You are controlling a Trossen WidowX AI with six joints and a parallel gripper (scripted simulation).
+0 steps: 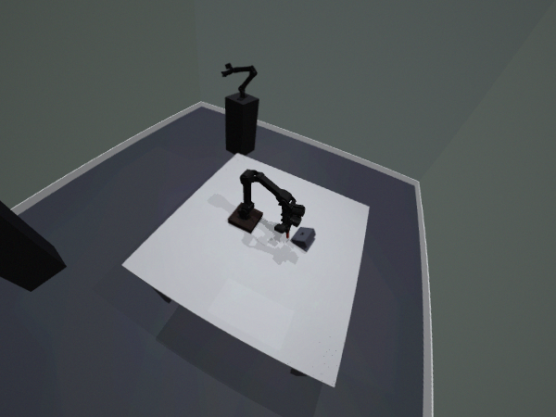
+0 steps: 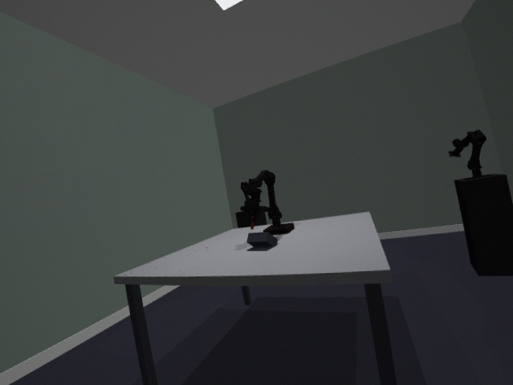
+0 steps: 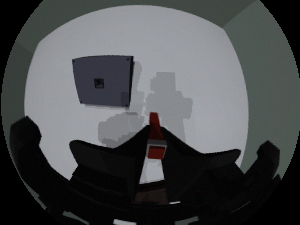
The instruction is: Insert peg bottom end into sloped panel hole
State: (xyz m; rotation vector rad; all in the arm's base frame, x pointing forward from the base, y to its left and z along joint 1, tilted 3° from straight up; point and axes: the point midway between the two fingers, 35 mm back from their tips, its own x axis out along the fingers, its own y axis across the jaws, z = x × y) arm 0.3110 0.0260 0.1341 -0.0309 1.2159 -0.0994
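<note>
My gripper tip is now 8 cm short of the sloped panel, 11 cm to the right of it and 10 cm above it. Round my gripper tip: peg: 2 cm above.
</note>
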